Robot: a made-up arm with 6 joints.
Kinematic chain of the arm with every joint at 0, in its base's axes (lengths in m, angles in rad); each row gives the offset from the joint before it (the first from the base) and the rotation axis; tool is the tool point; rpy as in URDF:
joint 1: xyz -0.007 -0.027 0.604 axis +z
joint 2: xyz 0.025 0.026 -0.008 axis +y
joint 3: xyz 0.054 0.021 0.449 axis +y
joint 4: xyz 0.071 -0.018 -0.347 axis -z
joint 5: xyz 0.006 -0.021 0 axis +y
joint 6: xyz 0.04 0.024 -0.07 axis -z
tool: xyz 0.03 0.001 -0.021 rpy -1.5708 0 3.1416
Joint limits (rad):
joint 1: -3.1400..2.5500
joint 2: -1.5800..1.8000
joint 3: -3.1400..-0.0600
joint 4: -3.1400..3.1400
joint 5: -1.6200..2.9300
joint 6: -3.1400..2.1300
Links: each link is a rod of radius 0.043 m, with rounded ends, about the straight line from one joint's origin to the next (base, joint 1, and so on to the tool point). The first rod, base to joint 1, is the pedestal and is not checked.
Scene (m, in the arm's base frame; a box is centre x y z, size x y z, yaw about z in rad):
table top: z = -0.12
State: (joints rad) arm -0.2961 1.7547 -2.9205 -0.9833 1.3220 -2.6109
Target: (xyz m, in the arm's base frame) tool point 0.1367 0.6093 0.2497
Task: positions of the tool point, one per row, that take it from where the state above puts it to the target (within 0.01 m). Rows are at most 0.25 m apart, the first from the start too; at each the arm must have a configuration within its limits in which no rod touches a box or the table.
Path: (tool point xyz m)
1: 0.7867 -0.0680 0.2998
2: 0.7451 0.1467 0.2815
3: 0.6451 0.3344 0.2670
4: 0.4993 0.4800 0.2569
5: 0.3239 0.5730 0.2511
6: 0.1367 0.6093 0.2497

